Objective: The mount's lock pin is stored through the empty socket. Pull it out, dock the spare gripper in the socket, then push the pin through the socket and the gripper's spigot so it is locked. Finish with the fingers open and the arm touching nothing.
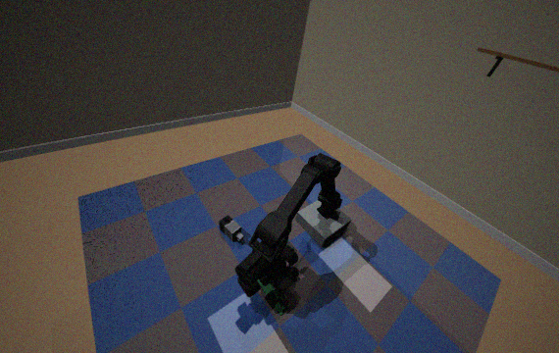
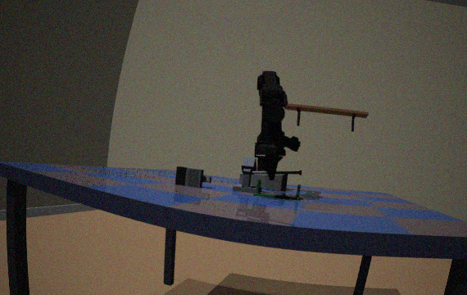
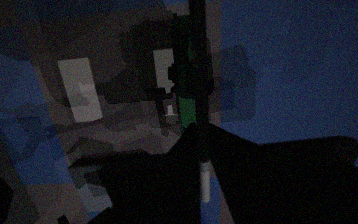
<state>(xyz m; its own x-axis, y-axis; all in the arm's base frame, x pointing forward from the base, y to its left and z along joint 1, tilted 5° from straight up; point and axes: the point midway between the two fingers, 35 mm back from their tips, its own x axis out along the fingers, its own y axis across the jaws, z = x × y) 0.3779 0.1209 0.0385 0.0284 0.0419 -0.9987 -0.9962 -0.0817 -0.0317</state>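
My gripper tip is now 2 cm to the right of the green rack and 3 cm above it. Round my gripper tip: socket: 9 cm behind, 10 cm to the right; then spare gripper: 1 cm ahead, 25 cm to the right, 2 cm below.
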